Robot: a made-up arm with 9 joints. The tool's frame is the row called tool.
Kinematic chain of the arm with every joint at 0, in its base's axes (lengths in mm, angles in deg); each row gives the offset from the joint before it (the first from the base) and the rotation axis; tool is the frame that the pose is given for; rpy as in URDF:
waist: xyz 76 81 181 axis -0.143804 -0.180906 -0.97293
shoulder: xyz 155 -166 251 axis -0.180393 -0.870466 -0.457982
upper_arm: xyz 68 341 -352 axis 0.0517 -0.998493 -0.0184
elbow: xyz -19 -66 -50 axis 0.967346 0.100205 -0.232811
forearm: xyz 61 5 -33 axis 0.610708 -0.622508 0.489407
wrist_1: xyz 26 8 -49 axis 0.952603 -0.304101 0.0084
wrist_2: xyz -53 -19 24 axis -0.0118 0.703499 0.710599
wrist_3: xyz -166 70 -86 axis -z
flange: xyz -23 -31 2 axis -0.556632 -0.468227 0.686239
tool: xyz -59 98 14 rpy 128.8 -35.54 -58.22
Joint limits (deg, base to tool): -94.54..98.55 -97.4..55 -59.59..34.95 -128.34..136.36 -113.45..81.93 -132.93..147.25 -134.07..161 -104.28..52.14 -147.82..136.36
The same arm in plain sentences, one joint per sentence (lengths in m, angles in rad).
The arm has nine revolute joints in a row. What follows holds with every joint at zero, and every direction is one of the base frame's.
The first joint lies 0.0760 m along +x and 0.0810 m along +y and 0.1810 m along +z from the base frame's origin and rotates about the direction (-0.143804, -0.180906, -0.97293), from -1.6500 to 1.7200 rad.
The second joint lies 0.1550 m along +x and 0.1660 m along -y and 0.2510 m along +z from the first joint and rotates about the direction (-0.180393, -0.870466, -0.457982), from -1.7000 to 0.9599 rad.
The third joint lies 0.0680 m along +x and 0.3410 m along +y and 0.3520 m along -z from the second joint and rotates about the direction (0.0517, -0.998493, -0.0184), from -1.0400 to 0.6100 rad.
The fourth joint lies 0.0190 m along -x and 0.0660 m along -y and 0.0500 m along -z from the third joint and rotates about the direction (0.967346, 0.100205, -0.232811), from -2.2400 to 2.3799 rad.
The fifth joint lies 0.0610 m along +x and 0.0050 m along +y and 0.0330 m along -z from the fourth joint and rotates about the direction (0.610708, -0.622508, 0.489407), from -1.9801 to 1.4299 rad.
The sixth joint lies 0.0260 m along +x and 0.0080 m along +y and 0.0490 m along -z from the fifth joint and rotates about the direction (0.952603, -0.304101, 0.0084), from -2.3201 to 2.5700 rad.
The seventh joint lies 0.0530 m along -x and 0.0190 m along -y and 0.0240 m along +z from the sixth joint and rotates about the direction (-0.0118, 0.703499, 0.710599), from -2.3400 to 2.8100 rad.
The eighth joint lies 0.1660 m along -x and 0.0700 m along +y and 0.0860 m along -z from the seventh joint and rotates about -z, from -1.8200 to 0.9100 rad.
The ninth joint lies 0.0230 m along -x and 0.0310 m along -y and 0.0020 m along +z from the eighth joint and rotates about the direction (-0.556632, -0.468227, 0.686239), from -2.5799 to 2.3799 rad.
The tool frame, which is the frame that the pose is given for, lies 0.0590 m along -x and 0.0980 m along +y and 0.0140 m along +z from the ninth joint; its axes are the base frame's turned by roll 2.2480, pitch -0.6203 and yaw -1.0161 rad (as in URDF: about the fixed x, then y, then z).

